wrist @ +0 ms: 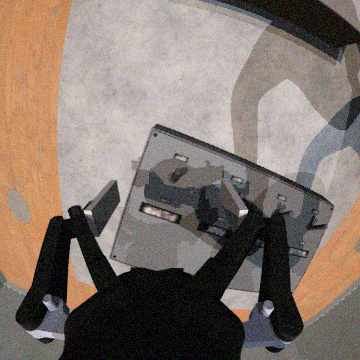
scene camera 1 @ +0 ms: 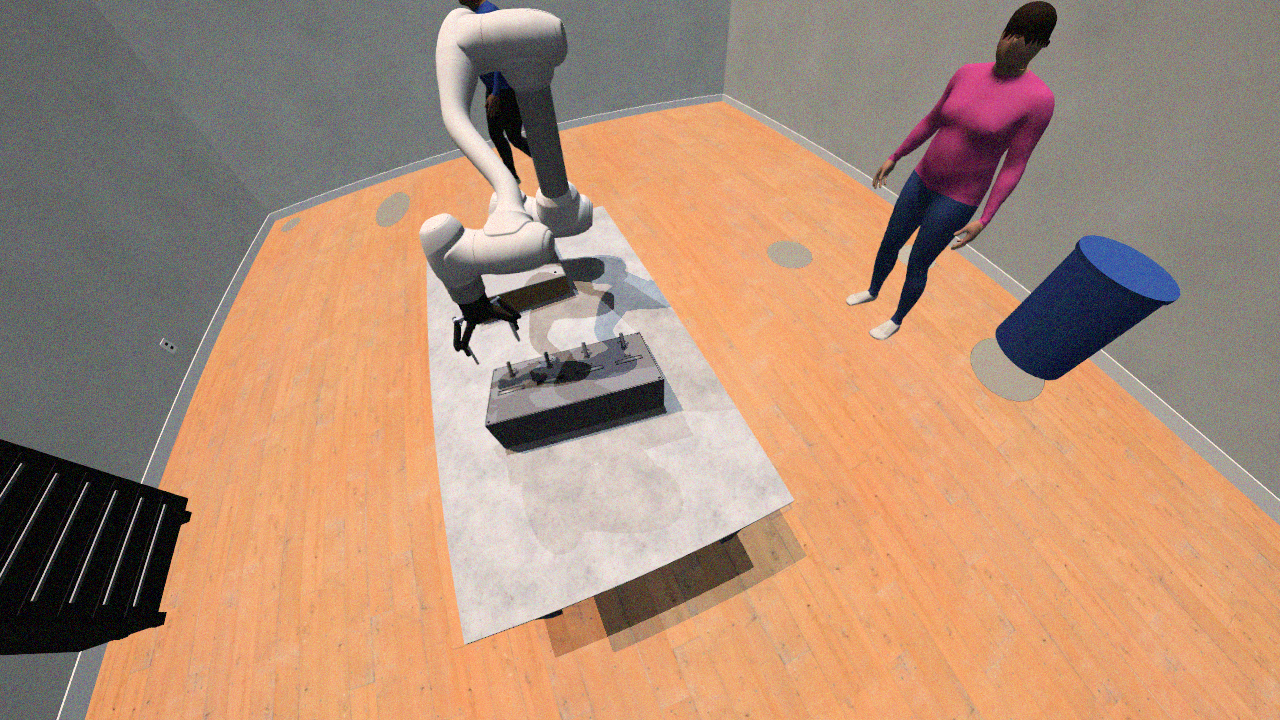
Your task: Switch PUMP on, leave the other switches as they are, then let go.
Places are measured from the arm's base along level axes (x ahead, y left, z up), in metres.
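Pixels of known places: gripper, fingertip midpoint: [wrist: 168, 189] [scene camera 1: 497, 349].
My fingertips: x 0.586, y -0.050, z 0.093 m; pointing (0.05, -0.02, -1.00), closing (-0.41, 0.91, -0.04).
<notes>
For each thing: its top centre in the pictures, then the offset to it from my fingertips. Level surfaces: height alone.
- leftmost lever at its top centre: [wrist: 174, 180] [scene camera 1: 507, 365] dx +0.014, dy +0.010, dz -0.063 m
- wide label at its top centre: [wrist: 159, 214] [scene camera 1: 510, 389] dx +0.097, dy +0.014, dz -0.075 m
- rightmost lever at its top centre: [wrist: 322, 232] [scene camera 1: 621, 335] dx -0.004, dy +0.370, dz -0.063 m
- pale table at its surface level: dz -0.189 m
A grey switch box [scene camera 1: 577, 413] [wrist: 142, 245] stands on the table with several upright levers in a row. The leftmost lever [scene camera 1: 511, 368] [wrist: 177, 174] stands in view between the spread fingers in the wrist view, with a wide label [wrist: 160, 212] below it. The rightmost lever [scene camera 1: 622, 341] [wrist: 317, 223] is at the other end. The label lettering is too blurred to read, so I cannot tell which switch is PUMP. My gripper [scene camera 1: 496, 350] [wrist: 168, 189] is open and empty, above the box's left end and apart from the levers. Its right finger partly hides the second switch.
The pale table [scene camera 1: 617, 537] [wrist: 110, 75] carries another box [scene camera 1: 537, 293] [wrist: 300, 17] behind the switch box, near the arm's base. A person in pink [scene camera 1: 989, 134] and a blue barrel [scene camera 1: 1083, 308] stand at the right. Another person [scene camera 1: 505, 116] is behind the arm. A black slatted structure [scene camera 1: 89, 537] is at the left.
</notes>
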